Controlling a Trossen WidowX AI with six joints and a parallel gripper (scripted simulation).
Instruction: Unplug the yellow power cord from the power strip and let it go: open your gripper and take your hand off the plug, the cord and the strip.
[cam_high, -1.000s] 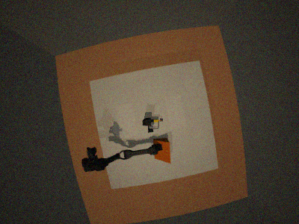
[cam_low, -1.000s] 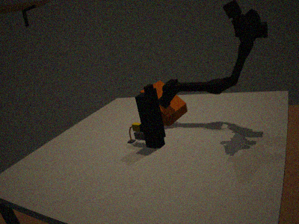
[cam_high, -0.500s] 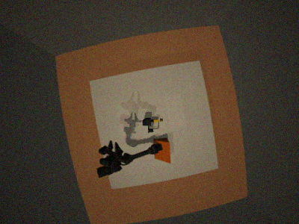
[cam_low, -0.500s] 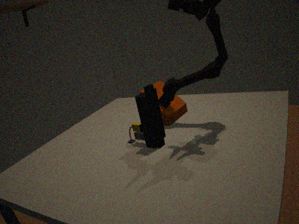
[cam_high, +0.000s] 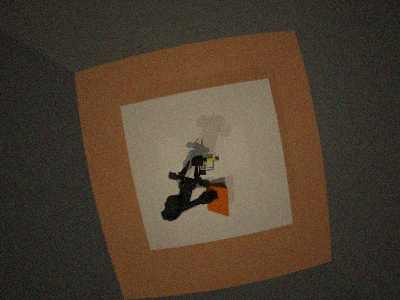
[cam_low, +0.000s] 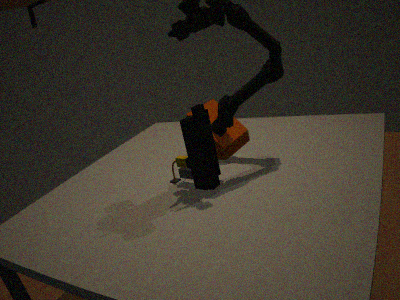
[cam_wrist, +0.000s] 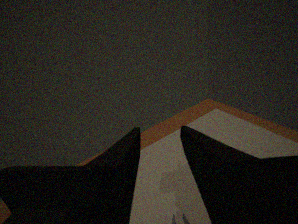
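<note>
The yellow plug is 50 mm behind my gripper tip, 80 mm to the right of it and 440 mm below it. Also, from my gripper tip: dark upright block (30 mm behind, 20 mm to the left, 390 mm below).
</note>
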